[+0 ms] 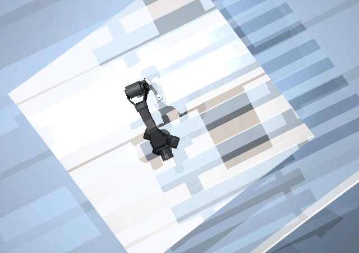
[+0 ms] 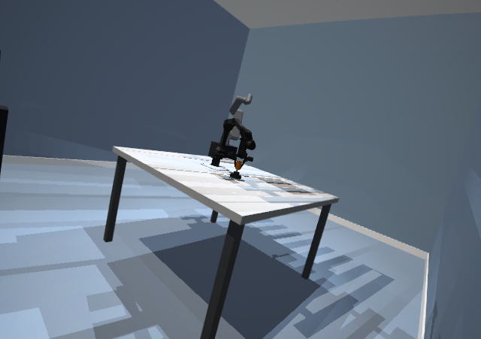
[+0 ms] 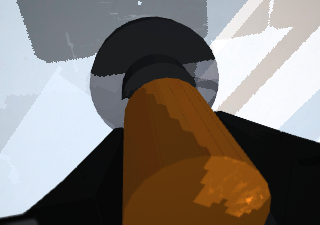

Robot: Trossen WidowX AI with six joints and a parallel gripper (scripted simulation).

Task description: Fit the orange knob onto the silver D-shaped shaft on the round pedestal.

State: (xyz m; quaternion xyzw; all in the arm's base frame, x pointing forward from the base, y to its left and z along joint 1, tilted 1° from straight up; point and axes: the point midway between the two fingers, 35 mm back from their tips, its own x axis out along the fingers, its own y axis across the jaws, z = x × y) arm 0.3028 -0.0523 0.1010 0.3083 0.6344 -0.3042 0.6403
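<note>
Right now the dark round pedestal is 40 mm below my gripper tip. From my gripper tip the other things lie so: orange knob: 30 mm above.
</note>
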